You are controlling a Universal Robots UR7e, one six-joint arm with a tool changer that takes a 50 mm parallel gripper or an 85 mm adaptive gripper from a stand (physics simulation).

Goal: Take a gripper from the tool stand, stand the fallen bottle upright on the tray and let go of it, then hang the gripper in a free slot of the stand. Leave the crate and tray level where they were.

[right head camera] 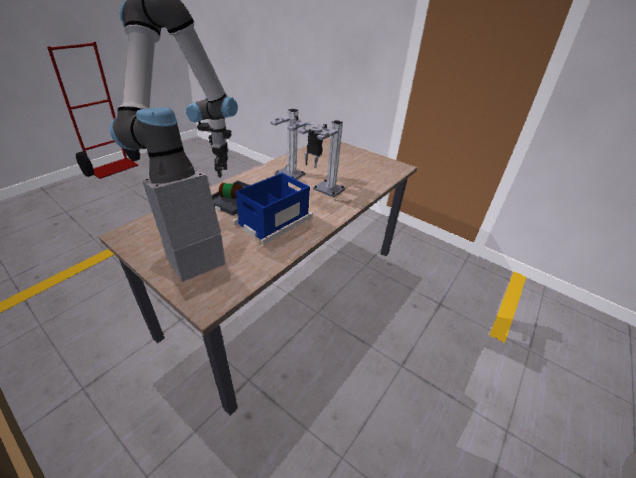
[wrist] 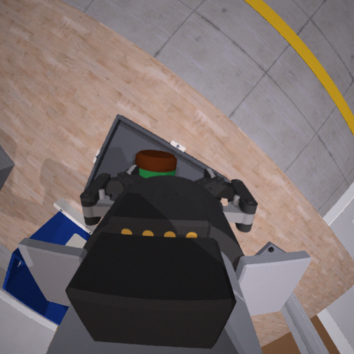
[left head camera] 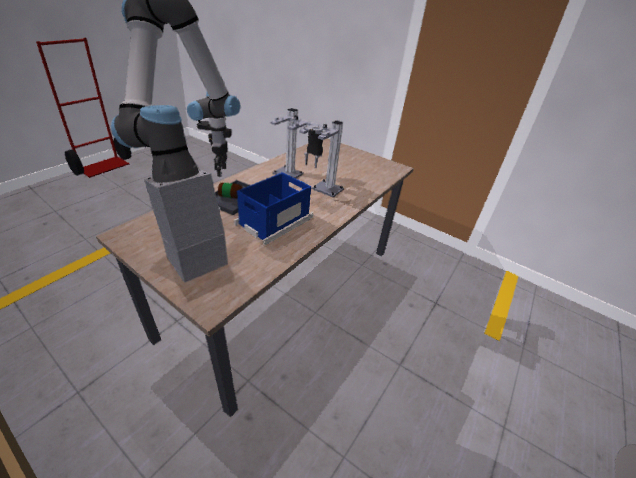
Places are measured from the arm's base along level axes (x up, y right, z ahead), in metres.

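Pixels of known places: arm's base at its link origin: (right head camera: 173,177) (left head camera: 176,176).
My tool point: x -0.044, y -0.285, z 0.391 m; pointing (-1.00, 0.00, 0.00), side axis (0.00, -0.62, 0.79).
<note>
Ahead of a thing's pixels: the offset from my tool point to its top centre. Level surfaces: height alone.
The bottle @(dx -0.222, dy +0.075, dz +0.014 m) (left head camera: 226,190) (right head camera: 228,190) (wrist: 156,161), brown with a green band, lies on its side in the dark grey tray @(dx -0.275, dy +0.077, dz +0.011 m) (left head camera: 226,205) (right head camera: 226,206) (wrist: 125,142). In the wrist view its base end shows and the rest is hidden behind my gripper. My gripper (left head camera: 219,173) (right head camera: 220,173) (wrist: 170,174), the adaptive one with linkage fingers, is on the arm, open and empty, pointing down a little above the bottle. The tool stand (left head camera: 334,159) (right head camera: 334,159) holds a second, black gripper (left head camera: 311,163) (right head camera: 311,163) near its right post. The slot by the left post is free.
A blue crate @(dx -0.125, dy +0.364, dz +0.011 m) (left head camera: 254,219) (right head camera: 252,219) (wrist: 47,235) stands level on its white-edged base close beside the tray. The grey arm pedestal (left head camera: 192,221) (right head camera: 190,221) stands at the near end of the table @(dx -0.300 m) (left head camera: 200,303) (right head camera: 197,303). A red hand truck (left head camera: 80,101) (right head camera: 89,103) stands behind on the floor.
</note>
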